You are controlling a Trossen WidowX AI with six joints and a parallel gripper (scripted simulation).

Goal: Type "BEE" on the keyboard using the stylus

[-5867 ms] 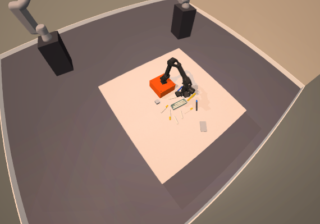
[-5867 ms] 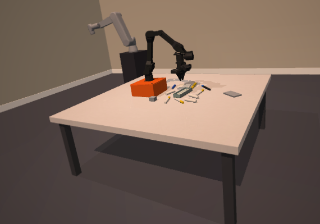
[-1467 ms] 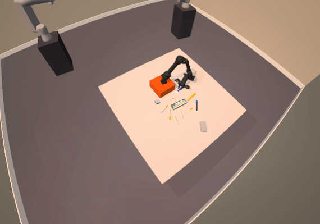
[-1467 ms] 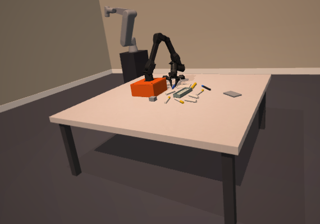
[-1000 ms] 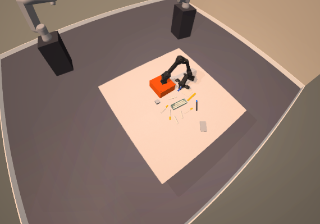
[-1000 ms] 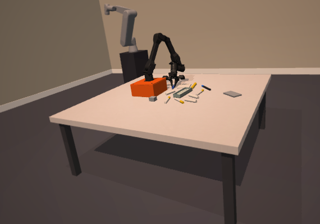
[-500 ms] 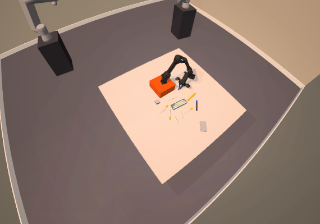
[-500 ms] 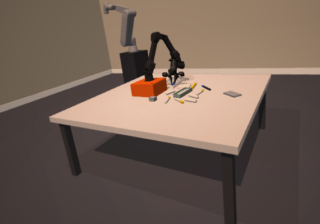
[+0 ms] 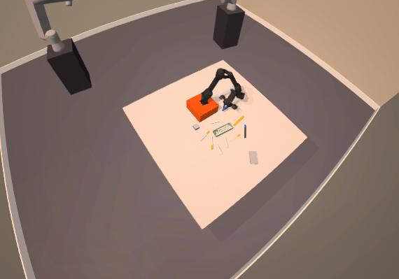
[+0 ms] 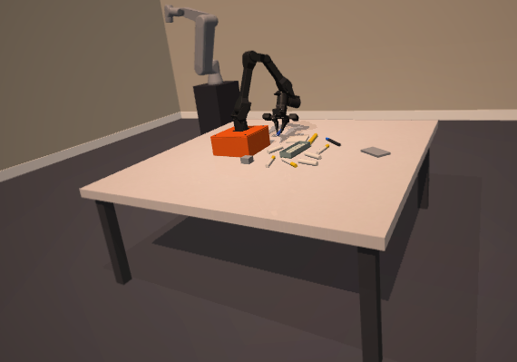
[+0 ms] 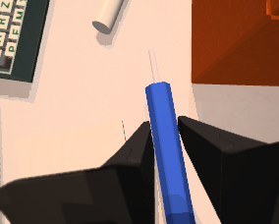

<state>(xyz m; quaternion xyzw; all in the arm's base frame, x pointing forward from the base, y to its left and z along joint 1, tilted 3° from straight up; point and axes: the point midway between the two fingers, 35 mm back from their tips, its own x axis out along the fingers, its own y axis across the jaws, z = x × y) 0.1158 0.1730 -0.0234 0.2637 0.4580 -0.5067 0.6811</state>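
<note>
The grey stylus tip is 4 cm to the right of my gripper tip and 2 cm ahead of it. Also, from my gripper tip: blue stylus (1 cm to the right); then yellow marker (15 cm ahead, 8 cm to the left, 4 cm below); then black pen (25 cm ahead, 9 cm to the left, 4 cm below).
</note>
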